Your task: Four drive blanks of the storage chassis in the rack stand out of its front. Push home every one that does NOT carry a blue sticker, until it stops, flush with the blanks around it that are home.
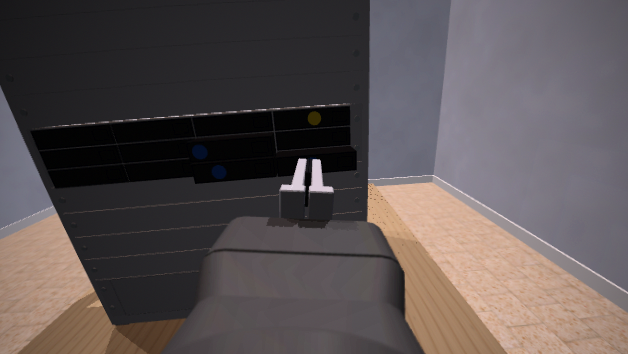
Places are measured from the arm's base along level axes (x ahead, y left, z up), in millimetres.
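Pixels of known places: gripper, fingertip midpoint: (309, 173).
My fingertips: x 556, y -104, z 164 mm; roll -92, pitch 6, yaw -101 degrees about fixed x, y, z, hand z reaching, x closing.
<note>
Behind a point stands the place of what it marks.
The storage chassis (235, 113) @(y -35, x 735, z 205 mm) shows dark blanks in three rows and four columns. In the third column, the middle blank (235, 149) @(y -33, x 698, z 162 mm) and the bottom blank (252, 169) @(y -50, x 696, z 133 mm) stand out, each with a blue sticker at its left. The bottom right blank (332, 162) @(y -156, x 685, z 134 mm) also stands out; a bit of dark blue shows on it between the fingertips, the rest of that spot being hidden. The top right blank (292, 120) @(y -111, x 725, z 190 mm) carries a yellow sticker (314, 118) @(y -142, x 721, z 190 mm) and looks flush with its neighbours. My gripper (309, 173) @(y -104, x 556, z 164 mm) is shut and empty, in front of the bottom right blank; the gap to it is unclear.
The tall dark rack (200, 55) @(y 0, x 752, z 282 mm) has plain panels above and below the chassis and screws along its right edge. It stands on a wooden surface (430, 280) @(y -388, x 744, z -180 mm). A grey wall (535, 100) and the tiled floor (500, 250) lie to the right.
</note>
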